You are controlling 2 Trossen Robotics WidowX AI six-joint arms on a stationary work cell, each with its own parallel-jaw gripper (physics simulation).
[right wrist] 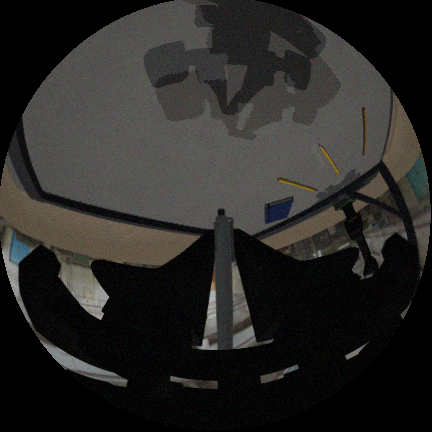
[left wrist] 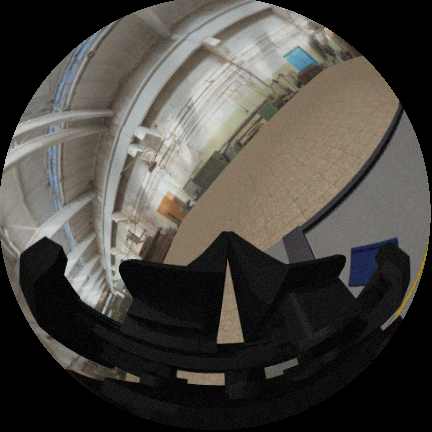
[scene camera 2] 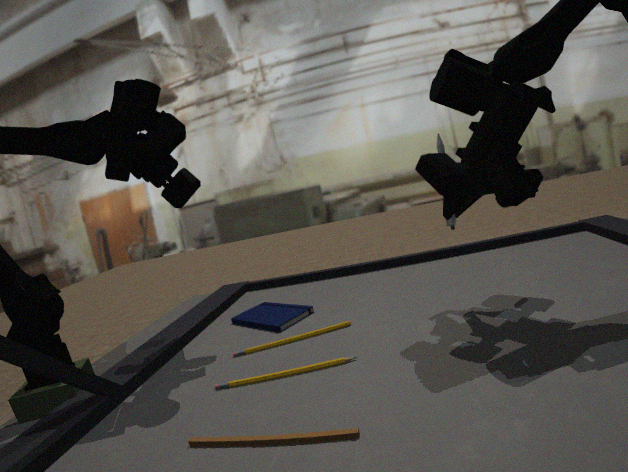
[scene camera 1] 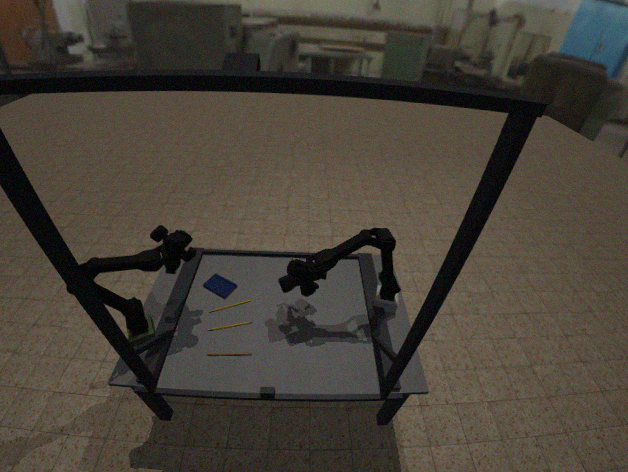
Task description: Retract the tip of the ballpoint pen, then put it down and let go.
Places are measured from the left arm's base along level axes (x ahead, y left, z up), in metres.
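Where they show: left gripper, fingertip midpoint: (left wrist: 226,236) (scene camera 2: 166,169); right gripper, fingertip midpoint: (right wrist: 223,234) (scene camera 2: 449,217) (scene camera 1: 289,279); left arm's base, origin of the base link: (right wrist: 346,204) (scene camera 1: 139,328); right arm's base, origin of the base link: (scene camera 1: 387,294).
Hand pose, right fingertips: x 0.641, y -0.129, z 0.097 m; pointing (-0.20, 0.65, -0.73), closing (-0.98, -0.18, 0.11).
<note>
Things, the pixels of their top centre, and the offset from my right fingertips. Level surfaces: height alone.
- grey ballpoint pen, middle of its top: (right wrist: 236,378) (scene camera 2: 435,133) 0.006 m ahead, 0.002 m left, 0.127 m up
- table, its level: 0.137 m down
- blue book, middle of its top: (scene camera 2: 270,312) (left wrist: 375,261) (right wrist: 277,213) (scene camera 1: 219,284) 0.260 m back, 0.226 m left, 0.125 m down
- orange-brown stick, middle of its top: (scene camera 2: 267,437) (right wrist: 365,136) (scene camera 1: 229,353) 0.345 m back, 0.133 m right, 0.130 m down
A grey ballpoint pen (scene camera 2: 440,144) (right wrist: 224,295) is held by my right gripper (scene camera 2: 448,215) (right wrist: 223,234), which is shut on it high above the table (scene camera 1: 304,370) (scene camera 2: 406,436). In scene camera 2 the pen is steep, its tapered end up and its dark button end down, sticking out a little past the fingertips. It is too small to tell whether the writing point is out. My left gripper (left wrist: 226,236) is shut and empty, raised over the table's left edge. The fingers hide the pen's middle in scene camera 2.
A blue book (scene camera 1: 219,285) (scene camera 2: 272,316) (left wrist: 364,265) (right wrist: 278,210) lies on the table. Towards the front of it lie a yellow pencil (scene camera 1: 230,306) (scene camera 2: 294,338), another yellow pencil (scene camera 1: 229,326) (scene camera 2: 289,373) and an orange-brown stick (scene camera 1: 229,354) (scene camera 2: 274,438). Dark frame posts (scene camera 1: 456,253) stand around the table.
</note>
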